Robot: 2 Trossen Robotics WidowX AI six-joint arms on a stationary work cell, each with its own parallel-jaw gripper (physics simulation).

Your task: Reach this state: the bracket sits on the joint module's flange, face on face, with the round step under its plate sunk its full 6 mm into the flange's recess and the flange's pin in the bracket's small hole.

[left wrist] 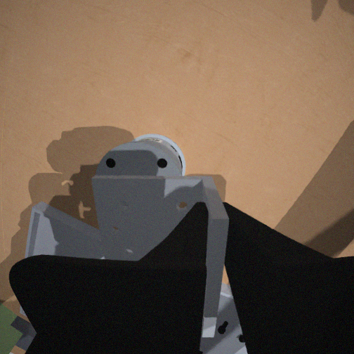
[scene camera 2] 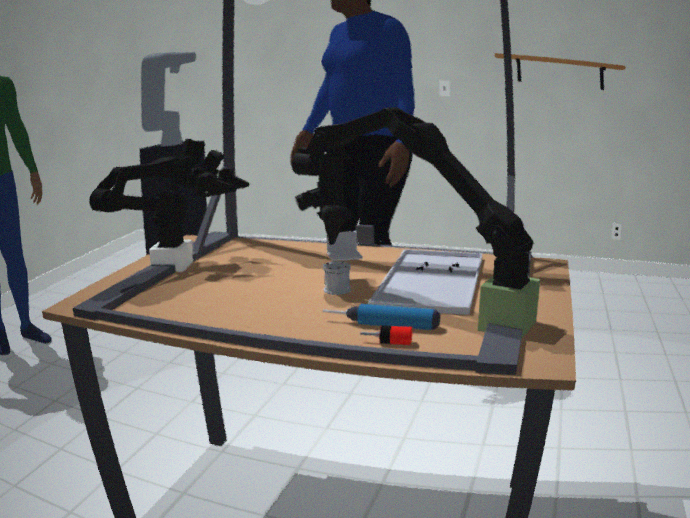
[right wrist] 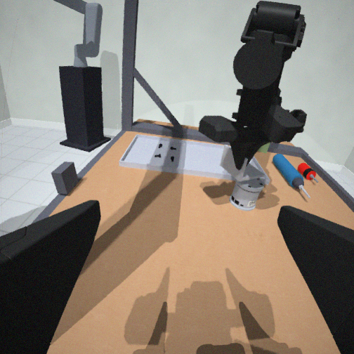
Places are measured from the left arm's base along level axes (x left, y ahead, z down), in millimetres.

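Pixels of known places: left gripper, fingertip midpoint: (scene camera 2: 331,244); right gripper, fingertip midpoint: (scene camera 2: 243,187); left arm's base, link origin: (scene camera 2: 511,282); right arm's base, link origin: (scene camera 2: 170,244).
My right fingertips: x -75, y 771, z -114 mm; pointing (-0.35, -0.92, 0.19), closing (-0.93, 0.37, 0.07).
For each thing: its top centre in the pictures, then the offset to it from my right fingertips. "spot": a spot on its surface instead.
- joint module, top centre: (scene camera 2: 336,263) dy -337, dx +58, dz +145 mm
- blue screwdriver, surface spot: (scene camera 2: 396,316) spot: dy -573, dx +198, dz +179 mm
- red-handled tool, top centre: (scene camera 2: 385,326) dy -587, dx +262, dz +174 mm
The grey bracket (scene camera 2: 344,245) (left wrist: 137,215) (right wrist: 230,164) is held over the joint module (scene camera 2: 336,280) (left wrist: 172,148) (right wrist: 245,196), which stands upright. In scene camera 2 a small gap seems to show between them. In the left wrist view the bracket's plate is offset from the module, leaving part of the flange with two dark holes uncovered. The pin, recess and step cannot be made out. My left gripper (scene camera 2: 334,240) (left wrist: 210,210) (right wrist: 239,168) points down, shut on the bracket's upright wall. My right gripper (scene camera 2: 246,183) (right wrist: 192,212) is open and empty, well away at the left.
A shallow tray (scene camera 2: 421,306) (right wrist: 124,163) with several small dark screws lies beside the module. A blue screwdriver (scene camera 2: 396,316) (right wrist: 287,170) and a red-handled tool (scene camera 2: 400,335) (right wrist: 305,170) lie near the front edge. A dark frame bar (scene camera 2: 289,344) runs along the front.
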